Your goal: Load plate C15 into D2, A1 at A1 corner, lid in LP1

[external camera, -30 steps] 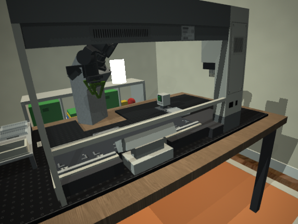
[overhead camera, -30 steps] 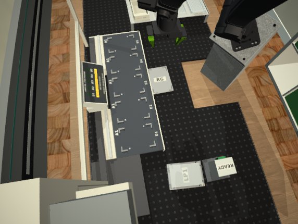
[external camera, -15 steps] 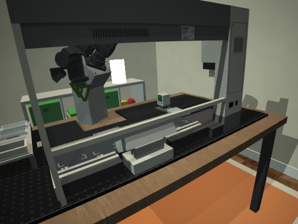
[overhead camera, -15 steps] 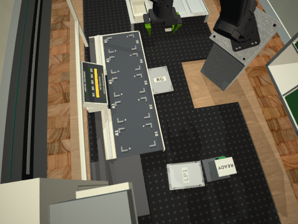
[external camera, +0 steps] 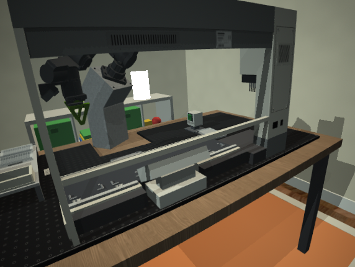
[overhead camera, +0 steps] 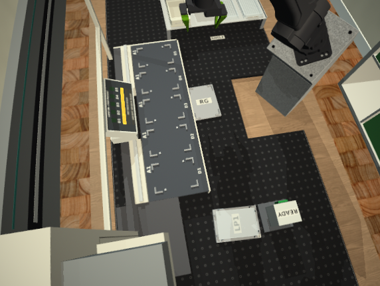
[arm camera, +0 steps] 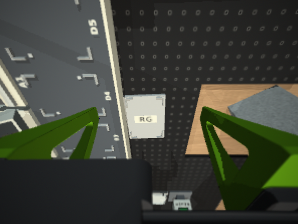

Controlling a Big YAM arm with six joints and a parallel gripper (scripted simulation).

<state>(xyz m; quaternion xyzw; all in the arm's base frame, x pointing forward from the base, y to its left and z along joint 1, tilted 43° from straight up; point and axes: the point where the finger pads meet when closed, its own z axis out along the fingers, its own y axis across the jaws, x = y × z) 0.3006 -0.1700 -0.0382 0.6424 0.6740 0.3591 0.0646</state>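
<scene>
My gripper is now 12 cm past the sample plate, 28 cm to the left of it and 15 cm above it. Also, from my hand: cream reservoir (9 cm ahead, 24 cm to the right, 14 cm below); then regrip nest RG (2 cm behind, 16 cm to the left, 21 cm below); then shelf label (9 cm behind, 18 cm to the right, 21 cm below).
</scene>
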